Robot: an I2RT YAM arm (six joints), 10 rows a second.
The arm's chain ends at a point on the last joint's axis. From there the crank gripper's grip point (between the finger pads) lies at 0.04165 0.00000 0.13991 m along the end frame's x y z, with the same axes.
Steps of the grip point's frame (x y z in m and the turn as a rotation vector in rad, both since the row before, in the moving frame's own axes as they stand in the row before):
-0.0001 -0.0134 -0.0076 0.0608 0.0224 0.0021
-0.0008 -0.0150 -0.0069 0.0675 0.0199 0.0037
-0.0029 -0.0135 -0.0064 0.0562 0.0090 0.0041
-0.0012 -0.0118 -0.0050 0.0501 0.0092 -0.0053
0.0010 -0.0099 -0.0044 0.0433 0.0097 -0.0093
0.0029 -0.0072 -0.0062 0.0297 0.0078 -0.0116
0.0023 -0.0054 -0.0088 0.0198 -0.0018 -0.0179
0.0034 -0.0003 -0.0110 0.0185 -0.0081 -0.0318
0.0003 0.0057 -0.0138 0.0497 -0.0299 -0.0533
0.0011 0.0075 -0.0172 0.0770 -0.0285 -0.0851
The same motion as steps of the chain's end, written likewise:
-0.0032 -0.0050 -0.0064 0.0608 0.0224 0.0021
-0.0036 -0.0058 -0.0057 0.0675 0.0199 0.0037
-0.0042 -0.0058 -0.0058 0.0562 0.0090 0.0041
-0.0025 -0.0046 -0.0044 0.0501 0.0092 -0.0053
-0.0003 -0.0035 -0.0039 0.0433 0.0097 -0.0093
0.0018 -0.0026 -0.0058 0.0297 0.0078 -0.0116
0.0026 -0.0019 -0.0088 0.0198 -0.0018 -0.0179
0.0046 0.0036 -0.0113 0.0185 -0.0081 -0.0318
0.0047 0.0148 -0.0148 0.0497 -0.0299 -0.0533
0.0057 0.0217 -0.0178 0.0770 -0.0285 -0.0851

